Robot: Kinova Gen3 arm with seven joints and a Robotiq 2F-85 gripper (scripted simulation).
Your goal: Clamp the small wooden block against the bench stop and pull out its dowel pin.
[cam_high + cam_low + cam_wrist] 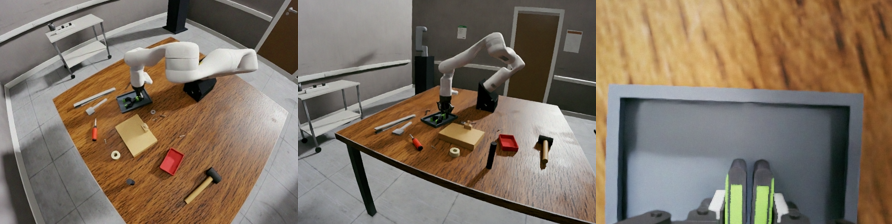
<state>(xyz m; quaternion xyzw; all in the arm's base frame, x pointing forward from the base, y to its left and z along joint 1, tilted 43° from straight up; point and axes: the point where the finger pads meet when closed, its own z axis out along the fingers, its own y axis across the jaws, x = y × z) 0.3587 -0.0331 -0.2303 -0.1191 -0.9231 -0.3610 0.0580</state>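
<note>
Now: the grey tray 30 mm ahead of my hand, 20 mm to the right of it and 10 mm below it. Also, from my hand: wooden block 200 mm to the left, 110 mm ahead, 20 mm above; bench board 190 mm to the left, 170 mm ahead; pale dowel pin 200 mm to the left, 110 mm ahead, 30 mm above.
</note>
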